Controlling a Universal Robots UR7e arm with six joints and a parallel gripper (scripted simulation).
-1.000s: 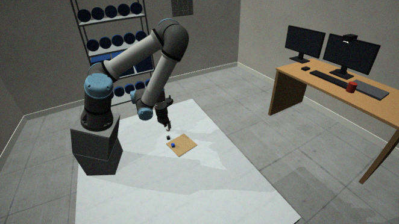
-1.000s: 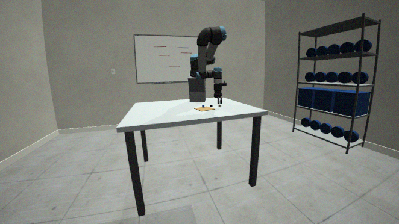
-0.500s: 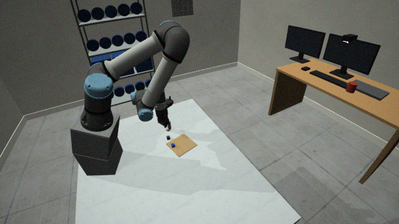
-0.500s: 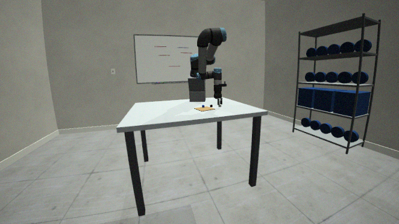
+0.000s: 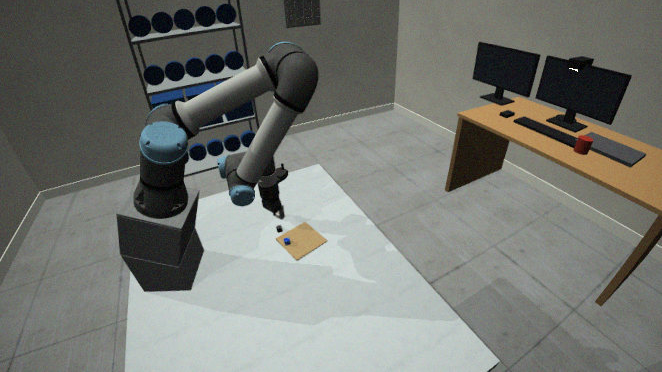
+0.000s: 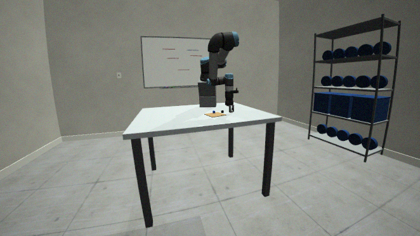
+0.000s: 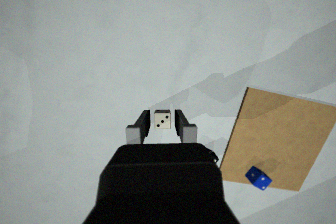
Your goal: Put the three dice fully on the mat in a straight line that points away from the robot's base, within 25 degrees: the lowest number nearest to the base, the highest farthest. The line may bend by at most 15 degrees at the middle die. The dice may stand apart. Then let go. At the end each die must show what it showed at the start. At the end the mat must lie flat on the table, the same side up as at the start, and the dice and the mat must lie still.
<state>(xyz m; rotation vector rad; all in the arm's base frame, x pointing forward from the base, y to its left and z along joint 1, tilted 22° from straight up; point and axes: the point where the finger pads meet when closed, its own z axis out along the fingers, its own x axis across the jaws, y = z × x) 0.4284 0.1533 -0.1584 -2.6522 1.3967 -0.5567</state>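
The white die lies 10 mm below my hand. The rest, counted from my hand: tan mat: 160 mm to the right, 50 mm ahead, 20 mm below; black die: 80 mm to the right, 10 mm below, 10 mm behind; blue die: 160 mm to the right, 10 mm below.
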